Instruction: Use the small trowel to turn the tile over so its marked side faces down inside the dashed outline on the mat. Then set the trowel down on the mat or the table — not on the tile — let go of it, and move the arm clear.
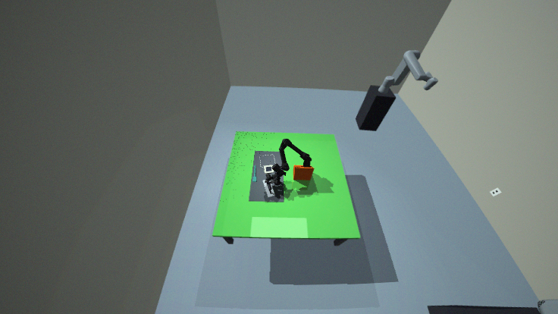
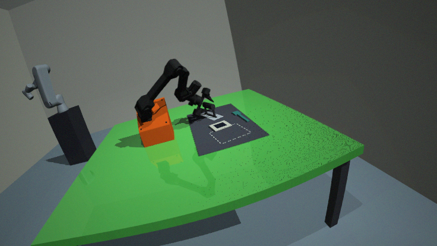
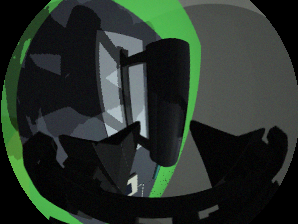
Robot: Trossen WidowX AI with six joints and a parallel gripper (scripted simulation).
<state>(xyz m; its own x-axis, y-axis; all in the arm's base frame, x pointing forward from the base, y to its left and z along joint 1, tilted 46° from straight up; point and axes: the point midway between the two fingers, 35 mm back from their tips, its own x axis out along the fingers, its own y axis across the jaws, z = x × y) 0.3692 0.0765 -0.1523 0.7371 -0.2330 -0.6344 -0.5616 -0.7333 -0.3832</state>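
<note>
Right now the small trowel is 30 mm below my gripper tip, 10 mm to the right of it and 10 mm behind it. The rest, counted from my gripper tip: dark mat (150 mm to the right, 80 mm below, 10 mm ahead); teal t-shaped tool (150 mm ahead, 120 mm to the right, 60 mm below); tile (210 mm to the right, 60 mm below).
</note>
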